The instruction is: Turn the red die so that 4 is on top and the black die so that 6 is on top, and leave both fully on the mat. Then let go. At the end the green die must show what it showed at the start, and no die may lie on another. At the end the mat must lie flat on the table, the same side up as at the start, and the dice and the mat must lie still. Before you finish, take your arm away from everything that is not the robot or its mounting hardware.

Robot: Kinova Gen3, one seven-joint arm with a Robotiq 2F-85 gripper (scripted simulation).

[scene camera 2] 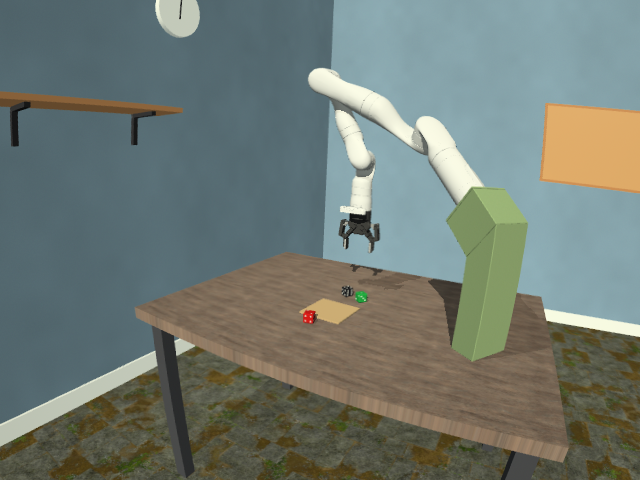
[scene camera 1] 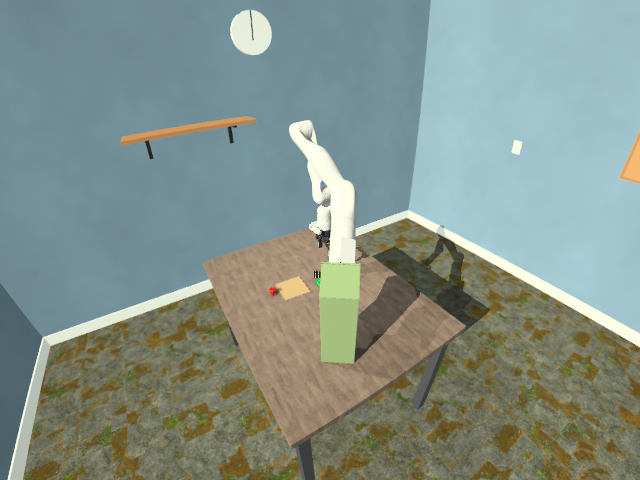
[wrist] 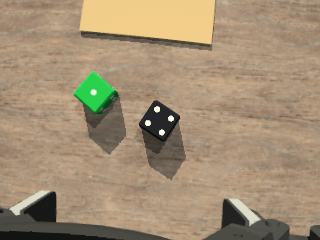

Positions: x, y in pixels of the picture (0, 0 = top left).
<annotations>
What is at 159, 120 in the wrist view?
A black die.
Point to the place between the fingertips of my gripper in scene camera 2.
357, 250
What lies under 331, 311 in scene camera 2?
A tan mat.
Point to a green die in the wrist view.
96, 94
</annotations>
